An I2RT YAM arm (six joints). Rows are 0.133 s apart.
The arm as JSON. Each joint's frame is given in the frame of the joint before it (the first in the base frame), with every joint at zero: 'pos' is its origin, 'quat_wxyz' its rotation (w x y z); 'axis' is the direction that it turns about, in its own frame. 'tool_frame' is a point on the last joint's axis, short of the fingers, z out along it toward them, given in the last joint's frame.
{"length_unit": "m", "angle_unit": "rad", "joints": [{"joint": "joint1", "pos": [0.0, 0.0, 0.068], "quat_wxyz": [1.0, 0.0, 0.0, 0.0], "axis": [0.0, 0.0, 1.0]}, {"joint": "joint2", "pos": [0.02, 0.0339, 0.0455], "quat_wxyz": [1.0, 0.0, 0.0, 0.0], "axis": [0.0, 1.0, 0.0]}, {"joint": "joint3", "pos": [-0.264, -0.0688, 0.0], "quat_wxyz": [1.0, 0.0, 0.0, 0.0], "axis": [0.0, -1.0, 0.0]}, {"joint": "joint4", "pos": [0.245, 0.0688, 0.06], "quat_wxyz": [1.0, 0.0, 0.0, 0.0], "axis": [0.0, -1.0, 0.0]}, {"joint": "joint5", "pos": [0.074, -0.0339, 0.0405], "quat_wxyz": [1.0, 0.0, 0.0, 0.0], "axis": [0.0, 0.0, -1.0]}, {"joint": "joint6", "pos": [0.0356, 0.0, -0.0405], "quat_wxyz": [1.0, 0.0, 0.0, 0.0], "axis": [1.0, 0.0, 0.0]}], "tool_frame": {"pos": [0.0, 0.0, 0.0], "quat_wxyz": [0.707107, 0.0, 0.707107, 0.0]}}
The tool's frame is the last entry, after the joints.
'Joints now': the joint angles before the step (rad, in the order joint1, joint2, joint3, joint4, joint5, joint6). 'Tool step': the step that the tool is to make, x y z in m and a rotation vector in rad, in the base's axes. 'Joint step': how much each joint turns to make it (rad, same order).
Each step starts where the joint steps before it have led.
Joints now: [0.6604, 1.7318, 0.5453, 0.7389, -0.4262, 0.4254]
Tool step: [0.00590, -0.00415, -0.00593, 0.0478, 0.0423, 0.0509]
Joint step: [-0.0330, 0.0407, 0.0039, 0.0427, -0.1031, 0.0240]
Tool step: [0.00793, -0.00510, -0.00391, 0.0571, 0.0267, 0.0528]
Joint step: [-0.0387, 0.0420, 0.0089, 0.0559, -0.1091, 0.0219]
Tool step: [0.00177, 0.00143, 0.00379, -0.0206, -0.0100, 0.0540]
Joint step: [-0.0031, -0.0169, 0.0257, -0.0804, -0.0421, -0.0566]
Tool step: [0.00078, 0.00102, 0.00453, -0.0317, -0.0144, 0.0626]
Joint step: [-0.0023, -0.0240, 0.0291, -0.1098, -0.0414, -0.0794]
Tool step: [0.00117, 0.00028, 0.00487, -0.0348, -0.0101, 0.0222]
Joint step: [-0.0015, -0.0236, 0.0258, -0.0971, -0.0027, -0.0559]
